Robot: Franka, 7 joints.
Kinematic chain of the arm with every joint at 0, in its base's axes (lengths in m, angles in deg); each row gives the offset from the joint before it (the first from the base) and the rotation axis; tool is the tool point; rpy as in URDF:
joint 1: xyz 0 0 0.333 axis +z
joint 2: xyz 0 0 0 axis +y
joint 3: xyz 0 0 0.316 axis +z
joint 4: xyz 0.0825 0 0 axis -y
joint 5: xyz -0.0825 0 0.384 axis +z
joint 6: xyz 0 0 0 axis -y
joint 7: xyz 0.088 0 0 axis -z
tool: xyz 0 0 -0.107 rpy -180 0 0
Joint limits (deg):
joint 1: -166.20..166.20
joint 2: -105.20..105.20
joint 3: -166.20..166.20
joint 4: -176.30..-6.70
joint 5: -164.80..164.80
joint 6: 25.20..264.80
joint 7: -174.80..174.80
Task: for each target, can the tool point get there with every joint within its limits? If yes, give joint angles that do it. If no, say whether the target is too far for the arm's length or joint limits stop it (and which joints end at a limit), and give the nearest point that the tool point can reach.
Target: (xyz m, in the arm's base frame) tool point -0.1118 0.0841 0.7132
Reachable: yes | joints -135.34 -85.51 -13.64 -129.21 -20.81 75.20 -47.22
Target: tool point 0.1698 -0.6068 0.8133
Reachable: yes | joints -76.94 9.51 3.02 -69.29 127.31 140.72 -51.76
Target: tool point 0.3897 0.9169 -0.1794
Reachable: no: too far | nearest point 0.2984 0.7021 -0.0594 | short by 0.262 m
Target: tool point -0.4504 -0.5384 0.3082
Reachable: yes | joints -121.43 58.06 3.94 -54.02 109.88 226.53 -77.13
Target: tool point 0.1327 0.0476 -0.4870
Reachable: no: joint limits stop it (at a limit: joint 2) | nearest point 0.1609 0.0577 -0.3487 | short by 0.141 m
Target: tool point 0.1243 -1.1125 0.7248
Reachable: no: too far | nearest point 0.0899 -0.8047 0.6164 | short by 0.328 m
